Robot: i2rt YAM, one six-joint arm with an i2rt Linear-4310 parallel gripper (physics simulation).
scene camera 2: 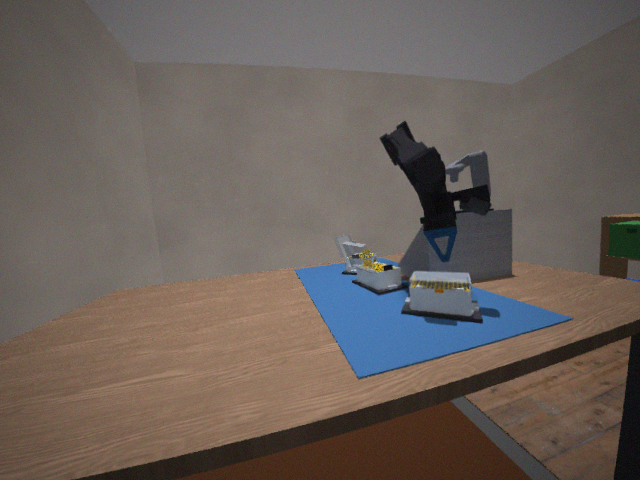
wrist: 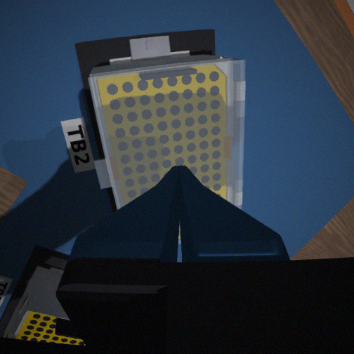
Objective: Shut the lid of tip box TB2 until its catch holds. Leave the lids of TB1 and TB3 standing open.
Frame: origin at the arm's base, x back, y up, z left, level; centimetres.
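Seen in the pictures: gripper, fingertip midpoint: (scene camera 2: 445,261).
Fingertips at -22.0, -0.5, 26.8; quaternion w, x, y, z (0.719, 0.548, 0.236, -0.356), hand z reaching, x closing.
Note:
A point is followed by its place in that frame, as x, y, z.
Tip box TB2 (scene camera 2: 440,301) {-25.8, -8.1, 30.2} (wrist: 167,125) has its clear lid (scene camera 2: 460,277) {-20.2, -3.8, 29.3} (wrist: 236,115) lying down over the yellow tip rack. Whether its catch holds cannot be told. My gripper (scene camera 2: 445,259) {-22.0, -0.6, 26.8} (wrist: 179,176) is shut and empty, fingertips together and pointing down. In the wrist view the tips overlap the box's lower part; in the scene view they show above the lid's top line, with a gap. A second tip box (scene camera 2: 378,279) {-32.2, -7.6, 10.9} (wrist: 42,327) stands beyond TB2, its label cut off. The farthest tip box (scene camera 2: 356,264) {-36.6, -4.0, 4.2} has a raised lid (scene camera 2: 341,246) {-35.8, -1.2, -20.3}.
The boxes stand on a blue mat (scene camera 2: 356,335) {-45.2, -11.5, 32.5} (wrist: 295,150) on the wooden table (scene camera 2: 206,335) {-76.5, -11.8, 23.4}. A grey block (scene camera 2: 485,242) {3.6, -0.3, 10.4} stands behind the gripper and TB2 in the scene view. A green object (scene camera 2: 624,240) shows at the far right.

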